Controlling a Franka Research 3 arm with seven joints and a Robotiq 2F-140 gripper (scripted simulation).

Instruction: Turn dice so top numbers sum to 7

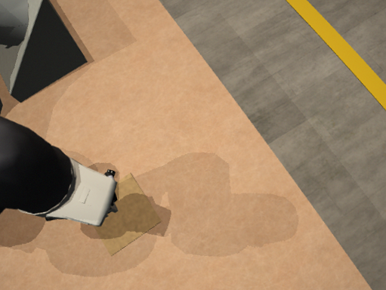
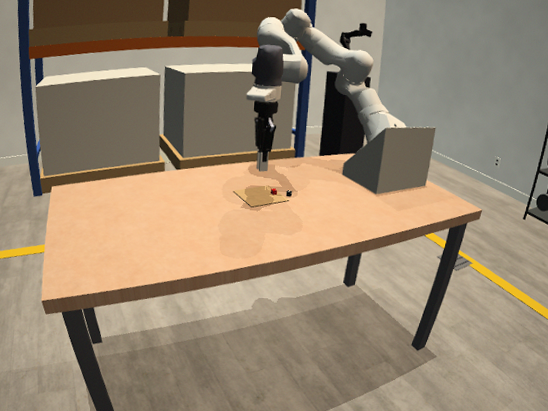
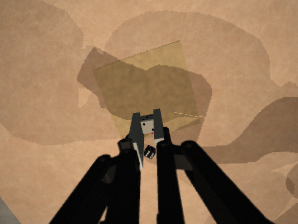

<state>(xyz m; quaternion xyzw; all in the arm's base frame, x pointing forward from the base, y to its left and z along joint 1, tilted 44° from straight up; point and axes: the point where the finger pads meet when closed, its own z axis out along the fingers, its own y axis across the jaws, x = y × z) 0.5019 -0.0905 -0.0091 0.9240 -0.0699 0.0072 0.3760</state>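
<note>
Now: hand 130 mm above the tan mat. Round my hand: black die (100 mm behind, 30 mm to the left, 120 mm below); then red die (50 mm behind, 10 mm to the left, 120 mm below); then white die (30 mm below).
</note>
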